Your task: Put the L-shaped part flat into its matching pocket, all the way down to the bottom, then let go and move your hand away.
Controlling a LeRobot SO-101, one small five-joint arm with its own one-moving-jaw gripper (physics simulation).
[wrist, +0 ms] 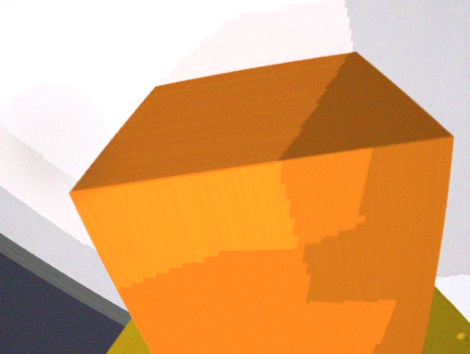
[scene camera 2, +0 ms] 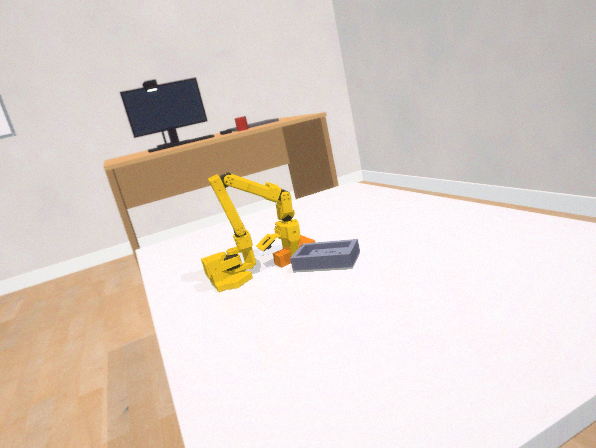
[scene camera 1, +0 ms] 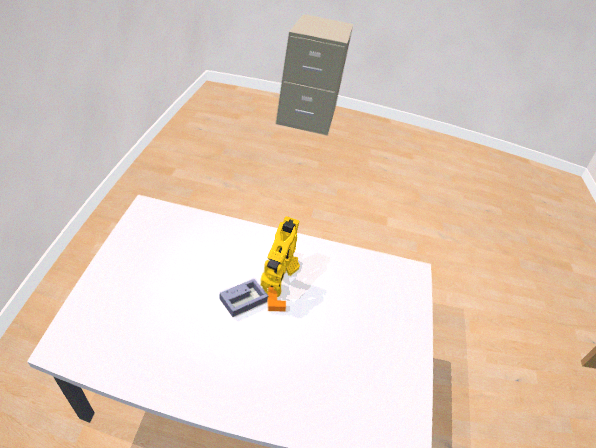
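Pixels of known places: hand, tool point: [wrist: 203,284] [scene camera 1: 268,293]; arm's base, link origin: [scene camera 2: 238,278] [scene camera 1: 283,269].
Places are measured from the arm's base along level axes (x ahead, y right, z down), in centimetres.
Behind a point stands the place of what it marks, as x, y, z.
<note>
The orange L-shaped part [scene camera 1: 276,304] @[19.5, -1.4, -3.2] [scene camera 2: 282,258] @[10.7, 3.3, -2.2] [wrist: 255,200] is beside the grey-blue pocket block, on the arm's side. It is low near the table; the views do not show clearly whether it touches the table or the block. In the wrist view it looks turned askew and fills much of the picture. My gripper [scene camera 1: 272,291] @[13.5, 2.6, -0.5] [scene camera 2: 293,249] points down and is shut on the part, with yellow jaw pieces at both sides of it in the wrist view. The block [scene camera 1: 231,307] @[25.7, 12.5, -3.6] [scene camera 2: 325,263] @[16.7, 14.2, -1.8] [wrist: 35,305] @[13.5, 5.6, -1.1] lies flat with its pocket facing up. The jaw tips are hidden by the part.
The white table [scene camera 1: 165,340] @[43.0, 29.6, 0.0] [scene camera 2: 390,340] @[11.0, 45.5, 0.0] carries the arm [scene camera 1: 284,246] @[9.7, 0.2, -20.9] [scene camera 2: 255,187] @[8.3, 3.9, -20.6] and the block. Behind are a wooden desk [scene camera 2: 215,172] with a monitor [scene camera 2: 165,107] and a red cup [scene camera 2: 241,123], and a filing cabinet [scene camera 1: 312,75].
</note>
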